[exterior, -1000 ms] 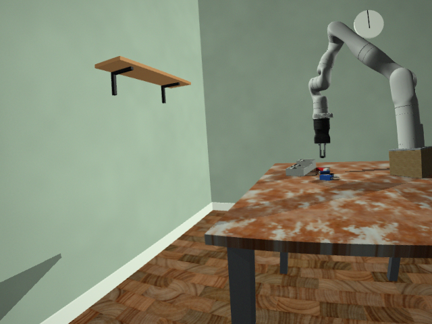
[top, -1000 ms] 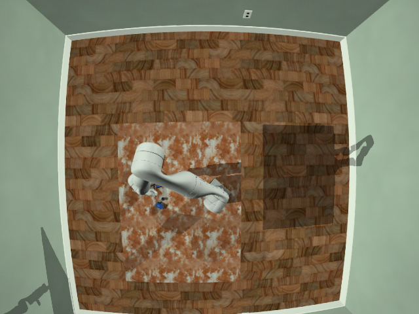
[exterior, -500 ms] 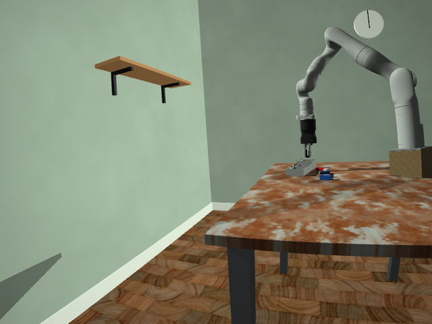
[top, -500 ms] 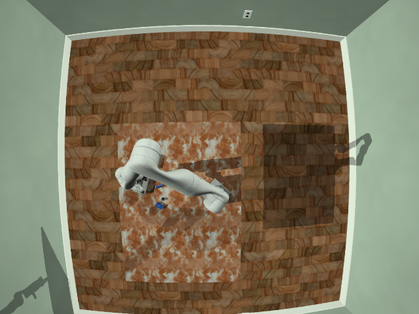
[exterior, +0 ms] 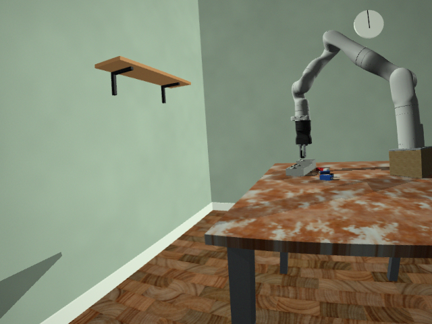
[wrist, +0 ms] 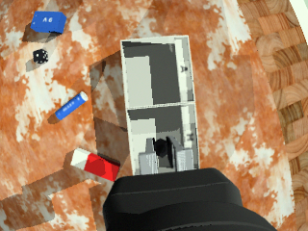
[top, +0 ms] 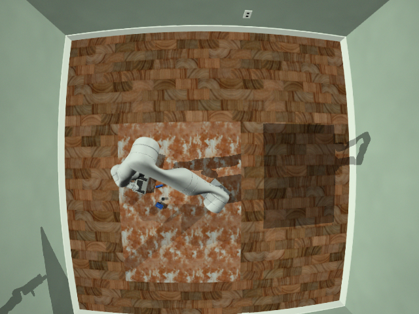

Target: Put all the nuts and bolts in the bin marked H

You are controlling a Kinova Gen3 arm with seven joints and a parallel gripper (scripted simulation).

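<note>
Right now the grey bin rack is 6 cm below my hand and 1 cm ahead of it. Also, from my hand: red piece: 10 cm behind, 8 cm below; then dark nut: 2 cm below; then blue stick: 9 cm to the left, 9 cm behind, 8 cm below.
</note>
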